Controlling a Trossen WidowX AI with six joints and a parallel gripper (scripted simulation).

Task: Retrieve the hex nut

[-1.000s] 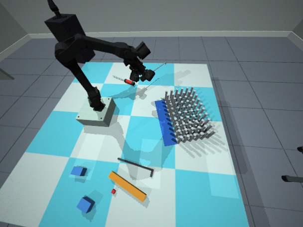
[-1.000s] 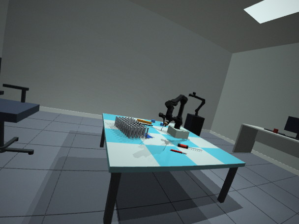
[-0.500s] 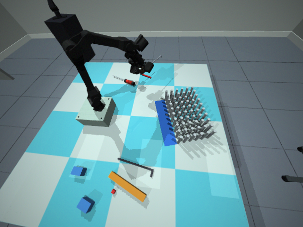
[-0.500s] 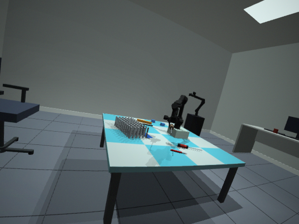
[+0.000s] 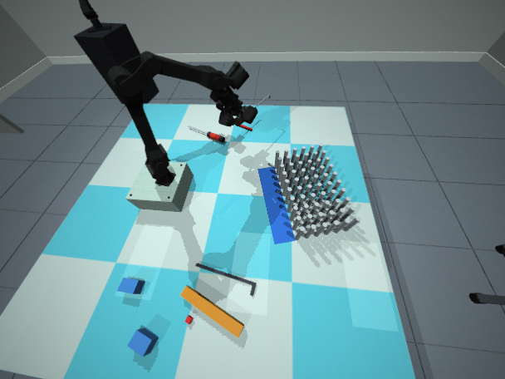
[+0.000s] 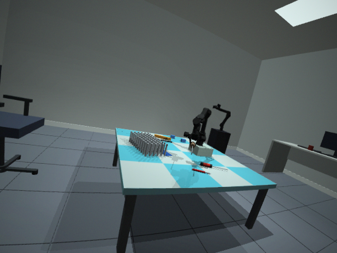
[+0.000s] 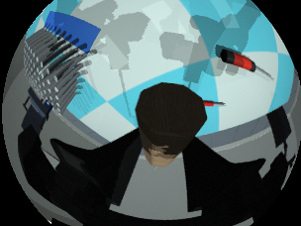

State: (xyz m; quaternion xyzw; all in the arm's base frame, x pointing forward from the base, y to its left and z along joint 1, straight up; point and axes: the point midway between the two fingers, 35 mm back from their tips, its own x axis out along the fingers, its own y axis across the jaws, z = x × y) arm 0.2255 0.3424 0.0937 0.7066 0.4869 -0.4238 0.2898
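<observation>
Now: the wooden-handled tool 4 cm ahead of my gripper tip and 9 cm to the left of it. The rest, counted from my gripper tip: blue taped strip (22 cm ahead, 29 cm to the right, 16 cm below); then orange flat bar (12 cm ahead, 73 cm to the right, 14 cm below); then small red screwdriver (10 cm behind, 13 cm to the left, 15 cm below).
</observation>
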